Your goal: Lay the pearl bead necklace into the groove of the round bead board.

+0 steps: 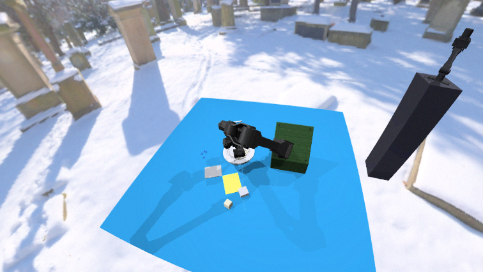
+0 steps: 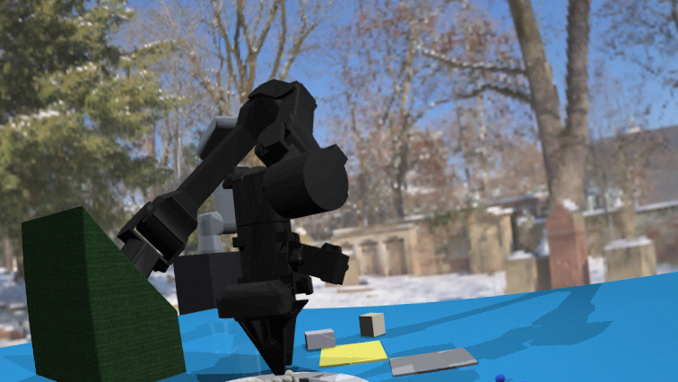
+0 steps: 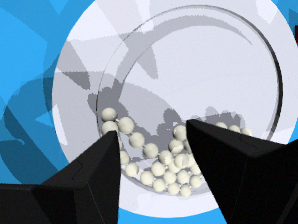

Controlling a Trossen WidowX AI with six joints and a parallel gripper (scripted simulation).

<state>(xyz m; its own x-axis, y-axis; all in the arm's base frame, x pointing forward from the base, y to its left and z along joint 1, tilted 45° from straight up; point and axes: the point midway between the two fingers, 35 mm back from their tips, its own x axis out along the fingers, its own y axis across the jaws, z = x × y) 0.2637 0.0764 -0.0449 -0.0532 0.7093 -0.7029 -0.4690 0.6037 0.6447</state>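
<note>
The round white bead board is 4 cm to the right of my gripper tip, 2 cm below it and 1 cm ahead of it. Round my gripper tip: yellow tile 19 cm to the left, 3 cm below, 3 cm behind; then red object 15 cm to the right, 12 cm ahead, 3 cm below; then grey tile 15 cm to the left, 10 cm ahead, 3 cm below.
</note>
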